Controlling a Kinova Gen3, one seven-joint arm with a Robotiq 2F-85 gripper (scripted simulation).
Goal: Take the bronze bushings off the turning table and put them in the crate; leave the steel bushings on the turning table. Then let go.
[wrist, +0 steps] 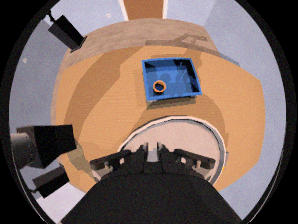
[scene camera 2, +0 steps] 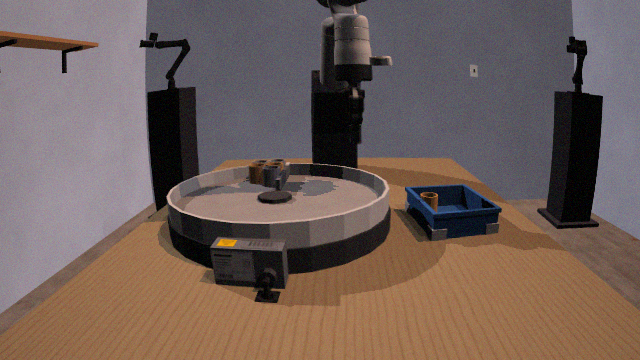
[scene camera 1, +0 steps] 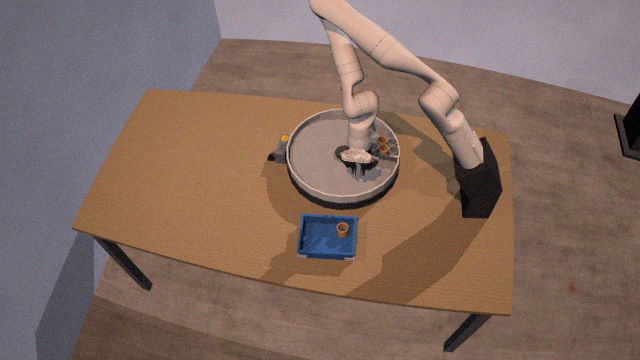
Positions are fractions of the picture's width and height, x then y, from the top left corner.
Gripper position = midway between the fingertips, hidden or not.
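Note:
I can see my gripper (scene camera 2: 0.56,0.40), and the wrist view (wrist: 0.51,0.65) has my gripper in it too. There's also a blue crate (scene camera 2: 0.73,0.61), and you'd spot that crate in the wrist view (wrist: 0.60,0.34) and in scene camera 1 (scene camera 1: 0.50,0.65) as well.

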